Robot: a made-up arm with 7 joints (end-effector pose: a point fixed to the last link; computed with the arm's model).
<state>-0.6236 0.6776 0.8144 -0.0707 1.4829 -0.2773 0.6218</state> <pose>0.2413 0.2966 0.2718 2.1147 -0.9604 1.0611</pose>
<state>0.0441 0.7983 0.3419 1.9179 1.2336 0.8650 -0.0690</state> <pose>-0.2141 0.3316 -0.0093 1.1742 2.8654 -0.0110</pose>
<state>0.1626 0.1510 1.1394 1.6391 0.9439 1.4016 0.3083</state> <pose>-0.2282 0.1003 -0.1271 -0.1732 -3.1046 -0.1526</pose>
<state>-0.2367 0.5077 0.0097 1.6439 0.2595 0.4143 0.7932</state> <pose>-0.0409 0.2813 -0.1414 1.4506 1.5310 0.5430</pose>
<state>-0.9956 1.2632 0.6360 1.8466 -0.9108 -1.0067 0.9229</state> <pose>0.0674 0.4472 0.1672 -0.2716 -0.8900 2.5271</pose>
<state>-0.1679 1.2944 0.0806 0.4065 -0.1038 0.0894 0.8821</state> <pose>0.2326 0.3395 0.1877 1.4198 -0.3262 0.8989</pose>
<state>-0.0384 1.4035 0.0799 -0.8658 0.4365 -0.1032 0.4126</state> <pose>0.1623 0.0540 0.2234 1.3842 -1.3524 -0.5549</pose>
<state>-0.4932 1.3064 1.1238 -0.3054 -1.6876 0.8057 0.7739</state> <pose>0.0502 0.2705 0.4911 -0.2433 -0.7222 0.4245</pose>
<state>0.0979 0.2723 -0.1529 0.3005 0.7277 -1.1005 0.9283</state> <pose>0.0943 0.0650 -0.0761 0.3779 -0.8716 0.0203</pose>
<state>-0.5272 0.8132 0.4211 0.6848 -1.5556 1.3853 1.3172</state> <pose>0.2177 0.3538 0.0962 -0.2141 1.2808 0.8733</pose>
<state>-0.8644 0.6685 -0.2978 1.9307 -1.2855 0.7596 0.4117</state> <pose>0.1189 0.3396 -0.0413 -0.3681 1.4183 1.2662</pose>
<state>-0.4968 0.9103 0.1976 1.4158 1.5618 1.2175 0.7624</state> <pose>0.0834 0.4039 0.0129 -2.6479 -1.1501 -0.6538</pose>
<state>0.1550 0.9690 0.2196 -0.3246 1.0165 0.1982 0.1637</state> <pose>0.2054 0.2114 0.1090 2.0216 -0.2779 -0.0540</pose>
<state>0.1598 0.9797 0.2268 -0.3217 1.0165 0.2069 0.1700</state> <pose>0.2056 0.2142 0.1110 2.0360 -0.2752 -0.0419</pose>
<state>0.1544 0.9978 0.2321 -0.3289 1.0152 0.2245 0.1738</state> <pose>0.2082 0.2142 0.1174 2.0536 -0.2882 -0.0187</pose>
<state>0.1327 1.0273 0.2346 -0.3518 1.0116 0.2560 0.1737</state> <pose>0.2138 0.2097 0.1308 2.0744 -0.3259 0.0226</pose>
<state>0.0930 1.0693 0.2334 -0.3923 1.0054 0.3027 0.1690</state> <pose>0.2213 0.1996 0.1515 2.0956 -0.3909 0.0831</pose>
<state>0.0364 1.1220 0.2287 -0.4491 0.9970 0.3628 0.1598</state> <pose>0.2282 0.1839 0.1786 2.1120 -0.4809 0.1605</pose>
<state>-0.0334 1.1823 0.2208 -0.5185 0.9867 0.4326 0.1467</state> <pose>0.2315 0.1636 0.2095 2.1187 -0.5889 0.2482</pose>
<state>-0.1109 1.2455 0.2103 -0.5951 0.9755 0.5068 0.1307</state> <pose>0.2291 0.1406 0.2406 2.1130 -0.7052 0.3371</pose>
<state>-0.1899 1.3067 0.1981 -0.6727 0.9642 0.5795 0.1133</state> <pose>0.2212 0.1175 0.2684 2.0962 -0.8197 0.4181</pose>
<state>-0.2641 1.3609 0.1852 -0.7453 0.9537 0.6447 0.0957</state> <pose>0.2095 0.0966 0.2905 2.0724 -0.9227 0.4838</pose>
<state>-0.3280 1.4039 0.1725 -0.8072 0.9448 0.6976 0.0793</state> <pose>0.1969 0.0798 0.3062 2.0469 -1.0069 0.5309</pose>
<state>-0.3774 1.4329 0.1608 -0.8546 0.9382 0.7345 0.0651</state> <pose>0.1860 0.0677 0.3159 2.0244 -1.0682 0.5585</pose>
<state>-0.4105 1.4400 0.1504 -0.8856 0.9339 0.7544 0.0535</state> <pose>0.1786 0.0604 0.3205 2.0007 -1.1025 0.5699</pose>
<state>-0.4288 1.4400 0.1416 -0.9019 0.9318 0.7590 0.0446</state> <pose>0.1747 0.0566 0.3218 1.9883 -1.1191 0.5659</pose>
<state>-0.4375 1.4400 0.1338 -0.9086 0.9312 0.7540 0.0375</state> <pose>0.1733 0.0546 0.3215 1.9873 -1.1262 0.5517</pose>
